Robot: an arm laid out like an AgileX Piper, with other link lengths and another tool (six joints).
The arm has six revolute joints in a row. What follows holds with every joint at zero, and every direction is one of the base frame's. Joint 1 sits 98.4 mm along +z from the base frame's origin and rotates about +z. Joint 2 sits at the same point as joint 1 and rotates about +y. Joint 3 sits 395.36 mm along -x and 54.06 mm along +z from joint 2 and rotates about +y. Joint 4 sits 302.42 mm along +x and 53.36 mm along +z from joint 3 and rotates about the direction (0.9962, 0, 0.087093). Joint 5 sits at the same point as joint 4 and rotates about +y. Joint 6 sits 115.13 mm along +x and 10.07 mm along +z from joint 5 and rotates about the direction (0.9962, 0, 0.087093). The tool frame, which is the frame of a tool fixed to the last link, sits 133.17 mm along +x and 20 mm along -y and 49.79 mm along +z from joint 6; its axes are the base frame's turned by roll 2.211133, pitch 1.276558 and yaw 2.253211 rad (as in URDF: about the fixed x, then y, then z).
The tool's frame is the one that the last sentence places.
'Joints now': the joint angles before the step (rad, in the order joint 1, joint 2, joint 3, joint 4, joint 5, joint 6). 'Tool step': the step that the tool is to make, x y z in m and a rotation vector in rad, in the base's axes. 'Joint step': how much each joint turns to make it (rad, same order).
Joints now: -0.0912 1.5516 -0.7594 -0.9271 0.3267 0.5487
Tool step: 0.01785 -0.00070 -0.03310 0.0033 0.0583 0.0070
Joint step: 0.0001 0.1006 -0.0345 -0.0181 -0.0076 0.0126
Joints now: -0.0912 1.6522 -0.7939 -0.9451 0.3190 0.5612
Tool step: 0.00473 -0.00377 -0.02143 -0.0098 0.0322 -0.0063
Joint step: 0.0000 0.0545 -0.0041 -0.0753 0.0006 0.0747
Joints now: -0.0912 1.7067 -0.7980 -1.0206 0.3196 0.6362
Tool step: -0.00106 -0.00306 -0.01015 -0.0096 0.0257 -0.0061
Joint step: 0.0001 0.0217 -0.0017 -0.0115 0.0135 0.0084
